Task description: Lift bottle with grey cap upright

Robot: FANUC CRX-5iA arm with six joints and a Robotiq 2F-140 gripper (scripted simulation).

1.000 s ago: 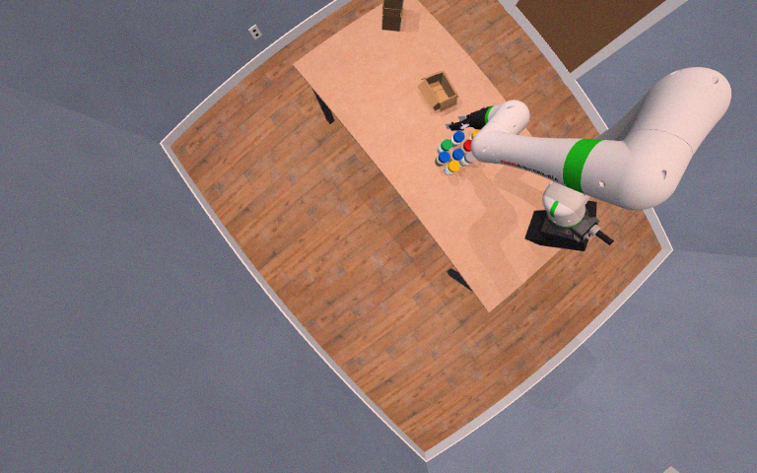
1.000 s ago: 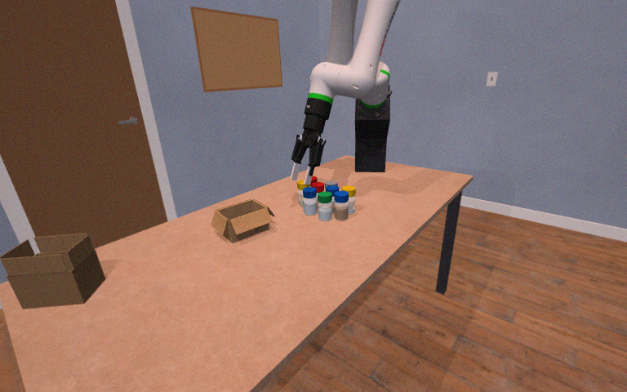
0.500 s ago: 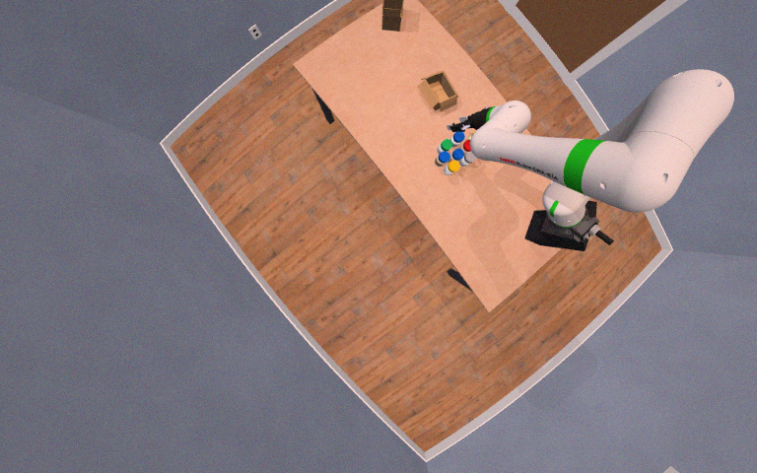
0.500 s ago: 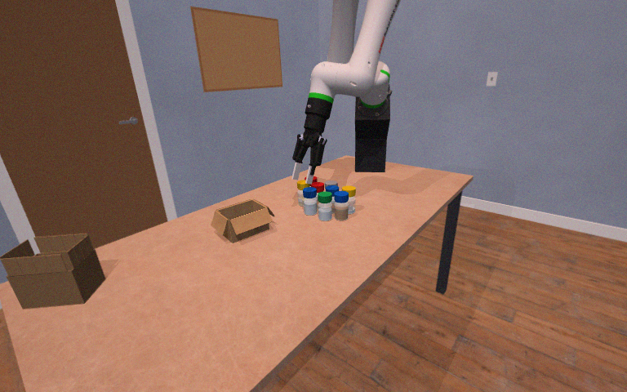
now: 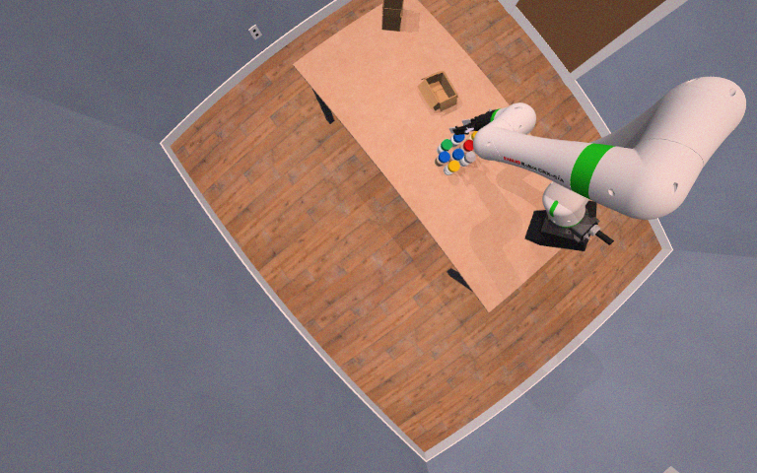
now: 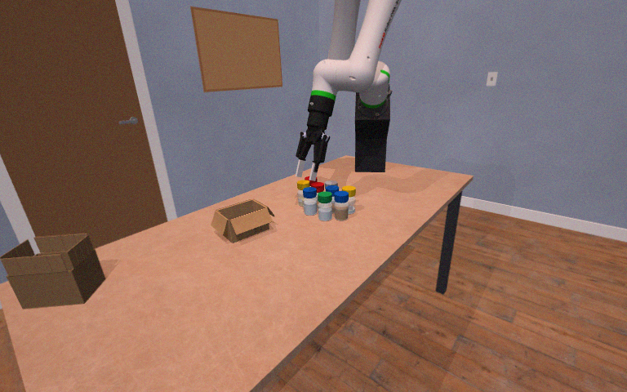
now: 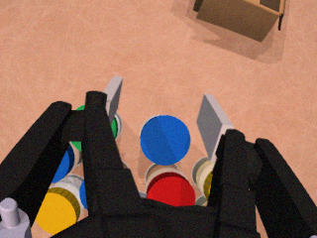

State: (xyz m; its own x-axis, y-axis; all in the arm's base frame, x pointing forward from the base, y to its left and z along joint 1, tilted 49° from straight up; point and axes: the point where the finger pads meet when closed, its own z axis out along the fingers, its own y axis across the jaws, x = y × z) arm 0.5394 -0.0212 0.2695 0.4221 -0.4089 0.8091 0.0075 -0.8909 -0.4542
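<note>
The red-capped bottle is 140 mm below my hand, 90 mm behind it and 40 mm to the right of it. Also, from my hand: yellow-capped bottle: 140 mm below, 100 mm to the right, 70 mm behind; blue bottle: 140 mm below, 100 mm behind, 40 mm to the left.
</note>
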